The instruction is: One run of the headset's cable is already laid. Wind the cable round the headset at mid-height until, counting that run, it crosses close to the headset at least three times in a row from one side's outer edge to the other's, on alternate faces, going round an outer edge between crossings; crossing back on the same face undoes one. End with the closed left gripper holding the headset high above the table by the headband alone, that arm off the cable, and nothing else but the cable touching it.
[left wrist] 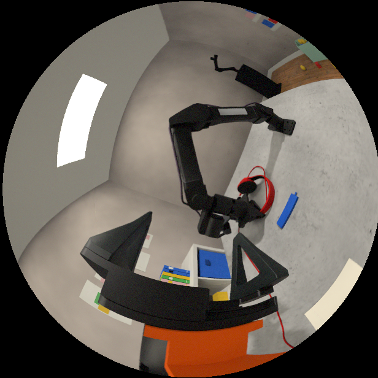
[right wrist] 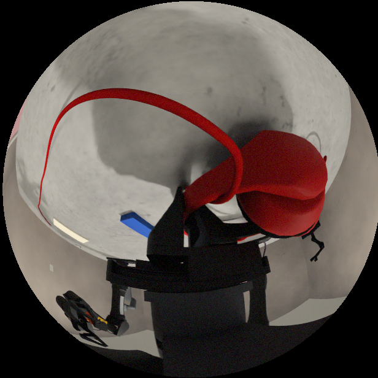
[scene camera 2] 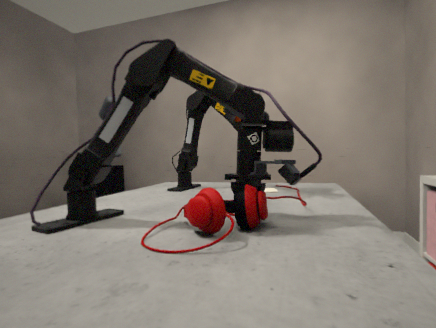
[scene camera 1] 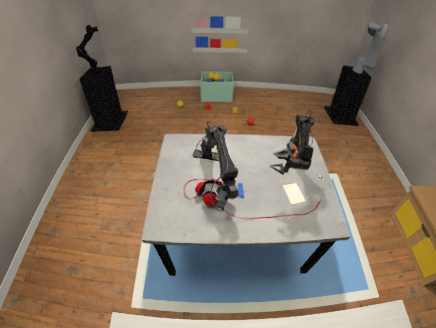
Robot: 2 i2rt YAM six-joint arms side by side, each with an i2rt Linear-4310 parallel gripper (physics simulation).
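Places are measured from the left arm's base along level axes (x ahead, y left, z up), in millimetres.
Pixels of known places: left gripper, fingertip midpoint: [scene camera 1: 271, 160]; right gripper, fingertip midpoint: [scene camera 1: 225, 199]; left arm's base, origin of the base link: [scene camera 2: 185, 188]; right arm's base, origin of the base link: [scene camera 2: 82, 221] [scene camera 1: 207, 155].
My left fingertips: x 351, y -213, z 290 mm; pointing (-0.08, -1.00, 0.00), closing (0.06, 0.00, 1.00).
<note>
For each thing: its middle in the pictures, then the offset to it from my left fingertips. Level surfaces: height alone.
- red-and-black headset, body centre: [scene camera 2: 223, 208] [scene camera 1: 213, 191] dy -307, dx +41, dz -254 mm
- blue block, body centre: [scene camera 1: 240, 189] dy -142, dx -14, dz -285 mm
- cream sheet, body centre: [scene camera 1: 293, 193] dy +197, dx -10, dz -287 mm
- grey table, its level: dz -290 mm
The red-and-black headset [scene camera 1: 210, 199] [scene camera 2: 205, 210] [left wrist: 272, 195] [right wrist: 285, 160] is low at the table, its cups towards scene camera 2. My right gripper [left wrist: 263, 214] [right wrist: 184, 190] is shut on its headband; the band runs between the fingertips. The red cable [scene camera 1: 265, 218] [scene camera 2: 172, 251] [right wrist: 115, 93] crosses close over the headset beside the right gripper and bends round an edge. One end of it loops out beside the headset, the other trails across the table. The far face is hidden. My left gripper [scene camera 1: 273, 160] is open and empty, above the table, apart from headset and cable.
A blue block [scene camera 1: 241, 190] [left wrist: 287, 210] [right wrist: 135, 224] lies beside the headset. A cream sheet [scene camera 1: 294, 193] [right wrist: 71, 231] lies towards the right of the grey table [scene camera 1: 170, 220] in scene camera 1. The right arm stretches over the table to the headset.
</note>
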